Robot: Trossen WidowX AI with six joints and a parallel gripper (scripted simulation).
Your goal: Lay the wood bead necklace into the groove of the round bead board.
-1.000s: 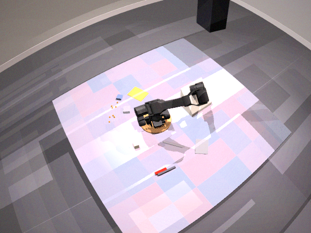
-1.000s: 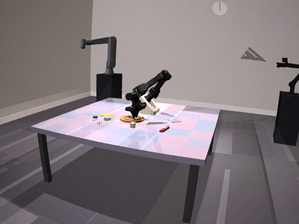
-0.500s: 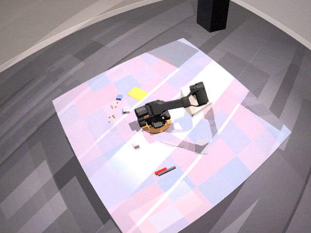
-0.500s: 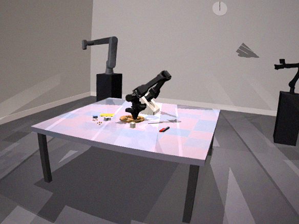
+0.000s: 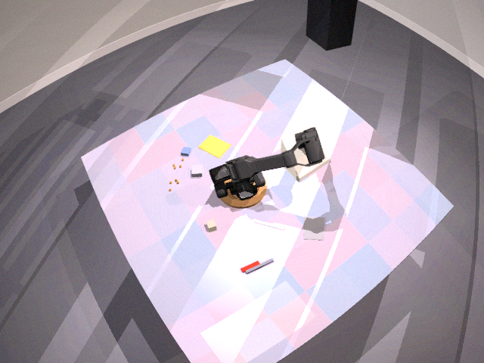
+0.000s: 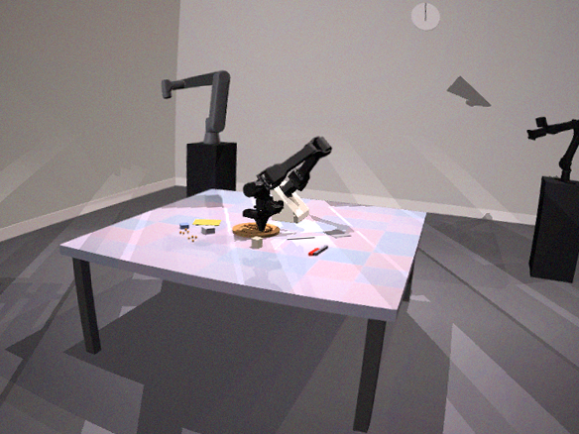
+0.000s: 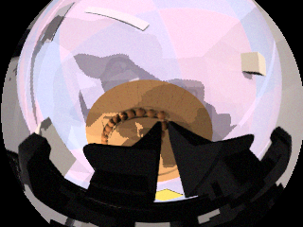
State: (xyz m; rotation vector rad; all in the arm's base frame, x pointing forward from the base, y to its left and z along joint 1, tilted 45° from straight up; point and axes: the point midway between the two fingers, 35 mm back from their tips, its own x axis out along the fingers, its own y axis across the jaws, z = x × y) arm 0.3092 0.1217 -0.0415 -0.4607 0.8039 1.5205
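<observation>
Now: gripper tip 30 mm past the round bead board, 50 mm to the left of it and 10 mm above it. The rest, counted from my gripper tip: cream cube (160 mm ahead, 70 mm to the left); then white block (100 mm ahead, 200 mm to the right); then thin rod (40 mm behind, 160 mm to the left, 10 mm below).
</observation>
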